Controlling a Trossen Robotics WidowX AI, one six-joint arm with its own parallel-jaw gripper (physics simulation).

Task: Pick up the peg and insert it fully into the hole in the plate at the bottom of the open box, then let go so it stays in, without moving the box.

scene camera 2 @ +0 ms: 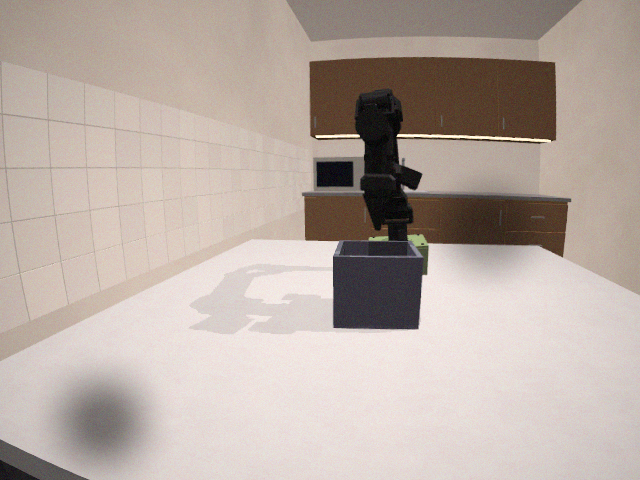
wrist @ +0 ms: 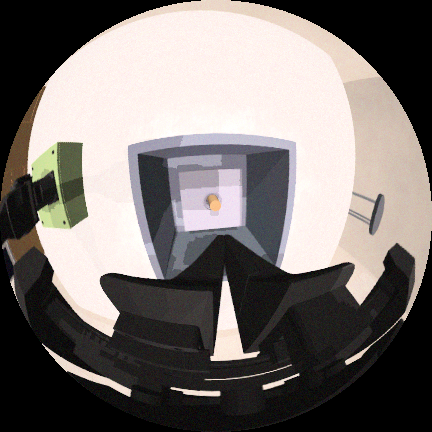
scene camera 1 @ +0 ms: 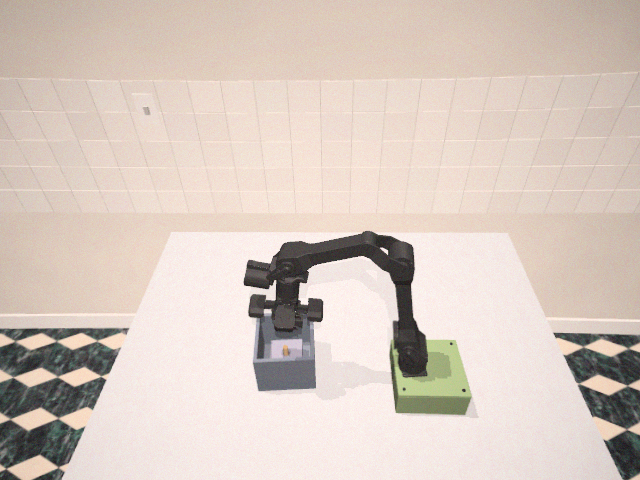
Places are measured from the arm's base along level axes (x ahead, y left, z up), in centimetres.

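Where they show: gripper, between the fingertips: (scene camera 2: 377, 230) (wrist: 222, 240); arm's base, origin of its link: (wrist: 49, 187) (scene camera 1: 412, 366).
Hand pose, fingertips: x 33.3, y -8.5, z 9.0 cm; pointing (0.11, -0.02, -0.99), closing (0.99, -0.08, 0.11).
Each offset is from my fingertips to the centre of the thing. Level surfaces: height alone.
An orange peg @(dx +0.5, dy +0.0, dz -12.4 cm) (scene camera 1: 285, 350) (wrist: 214, 203) stands upright, or nearly so, in the hole of the pale plate @(dx +0.4, dy -0.1, dz -13.8 cm) (scene camera 1: 296, 347) (wrist: 227, 181) at the bottom of the open box. How deep it sits is hard to tell; its upper part sticks up above the plate. The box @(dx +0.4, dy -0.1, dz -10.3 cm) (scene camera 1: 285, 374) (scene camera 2: 377, 292) (wrist: 212, 138) is grey-blue with high walls, which hide the peg in scene camera 2. My gripper (scene camera 2: 377, 227) (wrist: 222, 240) is shut and empty, with its fingertips above the box rim and apart from the peg. In scene camera 1 the fingertips are hidden behind the gripper's body.
The arm's base stands on a green block (scene camera 1: 436, 385) (scene camera 2: 424, 258) (wrist: 66, 156), to the right of the box in scene camera 1. The white table @(dz -17.2 cm) (scene camera 1: 206, 423) (scene camera 2: 310, 403) bears both. A tiled wall (scene camera 1: 351, 149) (scene camera 2: 67, 165) rises beyond the table's edge.
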